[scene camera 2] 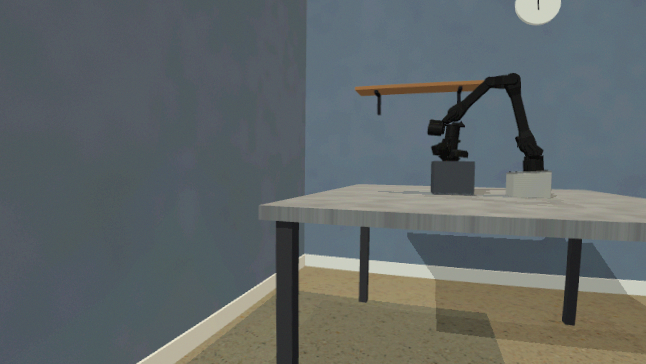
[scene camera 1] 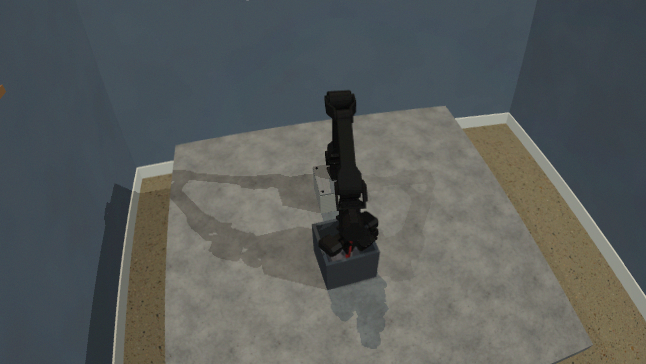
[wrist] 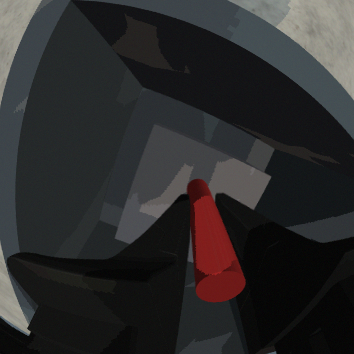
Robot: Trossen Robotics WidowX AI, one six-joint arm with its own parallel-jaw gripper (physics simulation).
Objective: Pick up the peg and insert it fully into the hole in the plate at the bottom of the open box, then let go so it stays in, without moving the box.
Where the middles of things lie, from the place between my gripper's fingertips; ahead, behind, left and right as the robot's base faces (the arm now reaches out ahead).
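Positions counted from my hand: dark grey box (scene camera 1: 350,270), 20 mm below, 20 mm behind, 10 mm to the right; light grey plate (wrist: 171,158), 50 mm below, 20 mm behind, 10 mm to the right; red peg (wrist: 218,276), 10 mm above.
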